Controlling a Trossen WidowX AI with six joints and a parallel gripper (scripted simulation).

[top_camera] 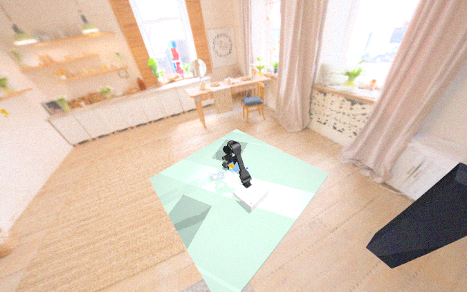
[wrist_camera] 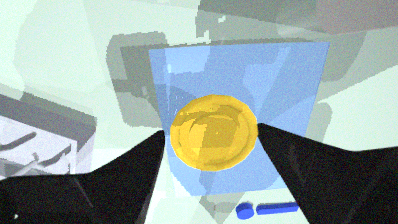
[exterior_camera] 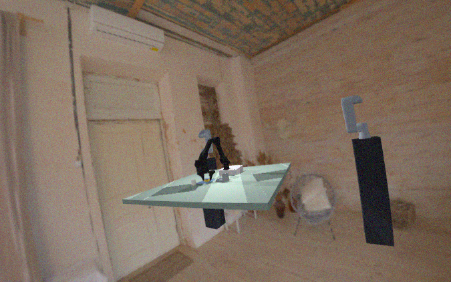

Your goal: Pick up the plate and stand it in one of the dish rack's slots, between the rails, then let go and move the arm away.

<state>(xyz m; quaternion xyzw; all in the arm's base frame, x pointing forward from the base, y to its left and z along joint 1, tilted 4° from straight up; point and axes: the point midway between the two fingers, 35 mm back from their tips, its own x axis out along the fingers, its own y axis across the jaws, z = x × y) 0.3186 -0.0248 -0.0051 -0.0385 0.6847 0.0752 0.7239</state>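
The flat blue mat is 30 mm to the right of my gripper tip, 10 mm below it and 10 mm behind it. Also, from my gripper tip: grey dish rack (170 mm to the left, 30 mm behind, 10 mm above); then white cup (110 mm ahead, 80 mm to the right, 20 mm above).
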